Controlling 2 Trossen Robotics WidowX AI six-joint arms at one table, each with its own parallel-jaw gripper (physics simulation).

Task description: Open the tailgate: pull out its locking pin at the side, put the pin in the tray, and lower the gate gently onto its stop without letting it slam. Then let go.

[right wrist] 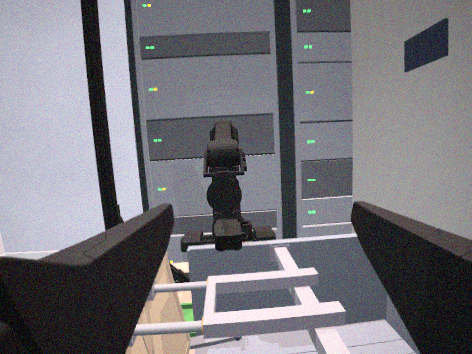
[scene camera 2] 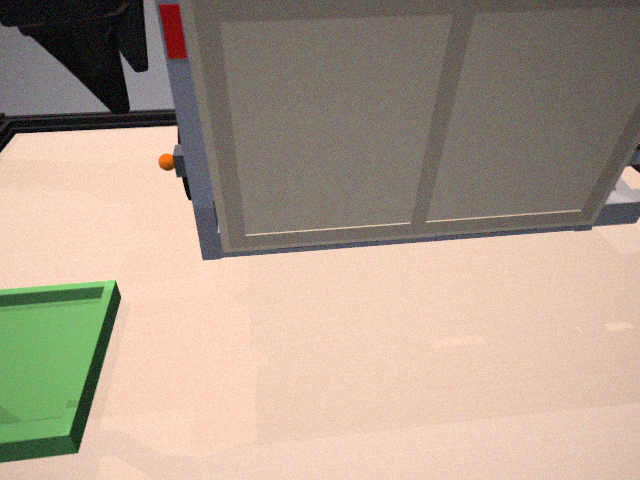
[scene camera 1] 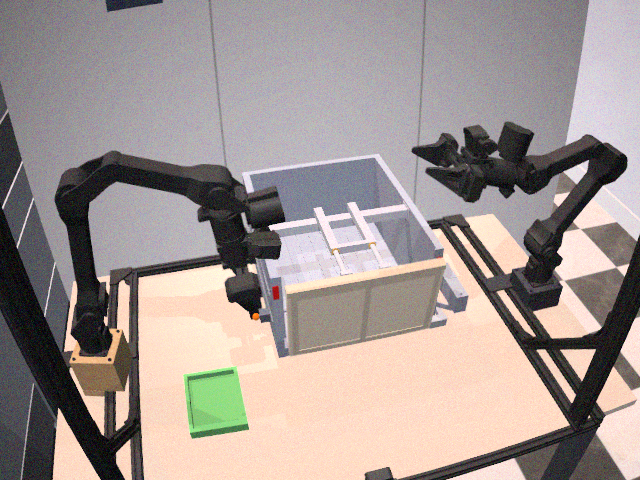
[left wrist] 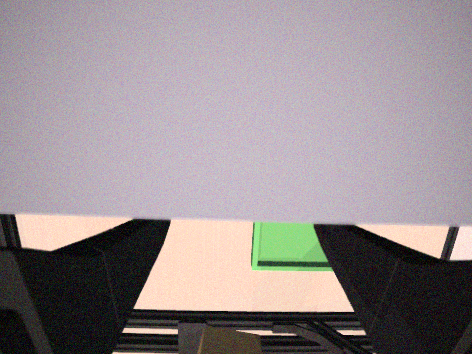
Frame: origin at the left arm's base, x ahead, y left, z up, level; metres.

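Seen in the pictures: left gripper, between the fingertips: (scene camera 2: 133, 90) (left wrist: 243, 216); right gripper, between the fingertips: (right wrist: 261, 211) (scene camera 1: 418, 159); left arm's base, origin of its link: (scene camera 1: 96, 345); right arm's base, origin of its link: (scene camera 1: 537, 277).
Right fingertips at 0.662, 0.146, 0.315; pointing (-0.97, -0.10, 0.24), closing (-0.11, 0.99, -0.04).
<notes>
Offsets run from my right fingertips to a thing's top centre, as dx, dy, dz. "pt": to the spot under its first point.
The tan tailgate (scene camera 1: 328, 317) (scene camera 2: 336, 129) stands upright, closing the grey truck bed. The locking pin's orange knob (scene camera 1: 255, 316) (scene camera 2: 166, 162) sticks out from a grey block at the bed's side, at the left of the gate. In the left wrist view the pin is hidden. The green tray {-0.415, -0.213, -0.402} (scene camera 1: 219, 430) (scene camera 2: 96, 361) (left wrist: 295, 268) lies on the table and holds no pin. My left gripper (scene camera 2: 130, 90) (left wrist: 243, 216) is open, pointing down beside the bed's side wall, above the knob in scene camera 2. My right gripper (scene camera 1: 420, 160) (right wrist: 261, 211) is open and empty, high over the bed's right side.
The bed's pale side wall (left wrist: 235, 110) fills the upper left wrist view, very close. A white frame {pt -0.177, -0.020, -0.136} (scene camera 1: 325, 229) (right wrist: 275, 317) with two rods reaches toward the gate inside the bed. Dark rails (scene camera 1: 135, 330) border the table, with slanted posts at the front corners.
</notes>
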